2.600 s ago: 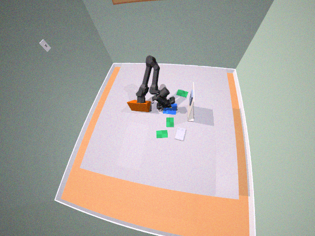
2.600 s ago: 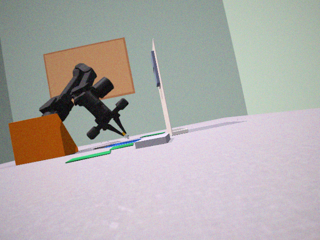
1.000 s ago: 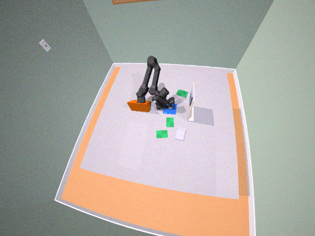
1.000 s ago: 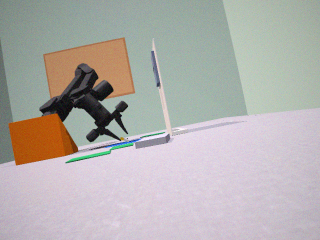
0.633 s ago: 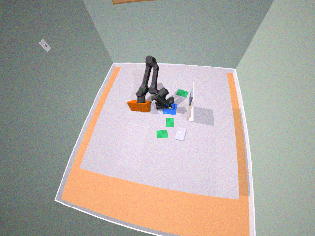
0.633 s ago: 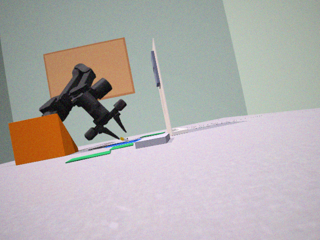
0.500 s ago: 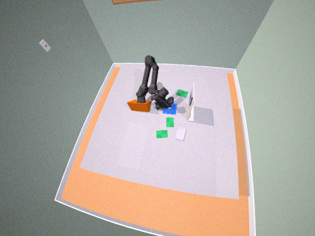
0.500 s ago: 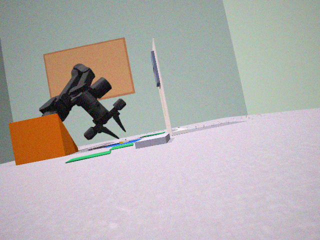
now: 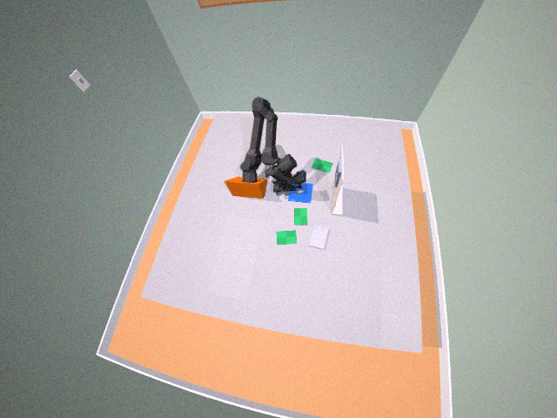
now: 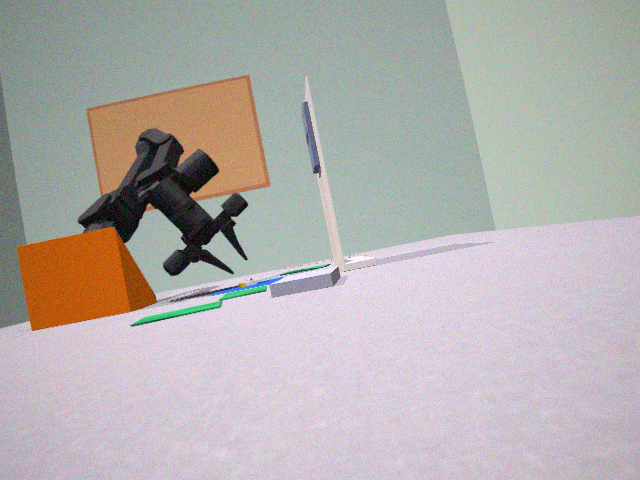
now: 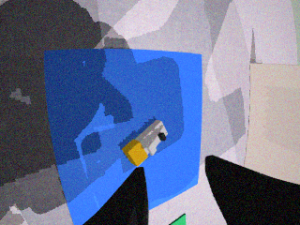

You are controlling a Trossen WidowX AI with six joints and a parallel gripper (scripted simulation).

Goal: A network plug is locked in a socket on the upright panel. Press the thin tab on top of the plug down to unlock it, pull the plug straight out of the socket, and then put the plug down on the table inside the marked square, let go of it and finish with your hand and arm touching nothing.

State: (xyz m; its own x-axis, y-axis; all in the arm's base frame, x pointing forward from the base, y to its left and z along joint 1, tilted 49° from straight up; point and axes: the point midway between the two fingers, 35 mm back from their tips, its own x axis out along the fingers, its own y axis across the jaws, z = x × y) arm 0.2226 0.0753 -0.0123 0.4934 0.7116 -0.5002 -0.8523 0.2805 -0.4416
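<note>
Right now the network plug is 10 mm ahead of my gripper tip, 10 mm to the left of it and 30 mm below it. From my gripper tip the other things lie so: upright cream panel 190 mm ahead, 10 mm to the right, 110 mm above; low pale block 140 mm ahead, 230 mm to the right, 30 mm below; blue marked square 10 mm ahead, 40 mm below.
</note>
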